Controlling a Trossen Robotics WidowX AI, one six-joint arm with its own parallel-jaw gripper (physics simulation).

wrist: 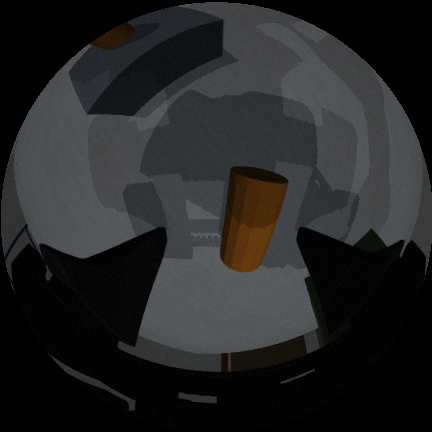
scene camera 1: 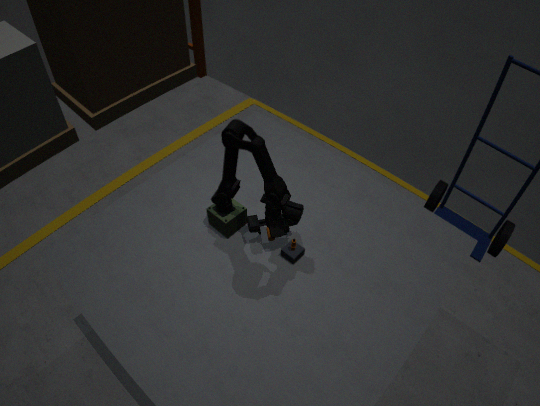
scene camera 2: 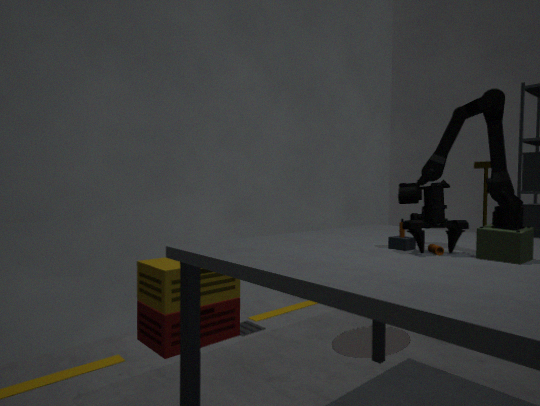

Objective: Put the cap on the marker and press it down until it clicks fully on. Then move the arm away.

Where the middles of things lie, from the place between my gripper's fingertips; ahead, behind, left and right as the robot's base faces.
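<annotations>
Dark grey block (wrist: 122,79): my gripper is 10 mm below it, 130 mm short of it and 20 mm to the left of it. Orange cap (wrist: 254,198), from my hand: 10 mm above, 10 mm ahead, 10 mm to the right.
</annotations>
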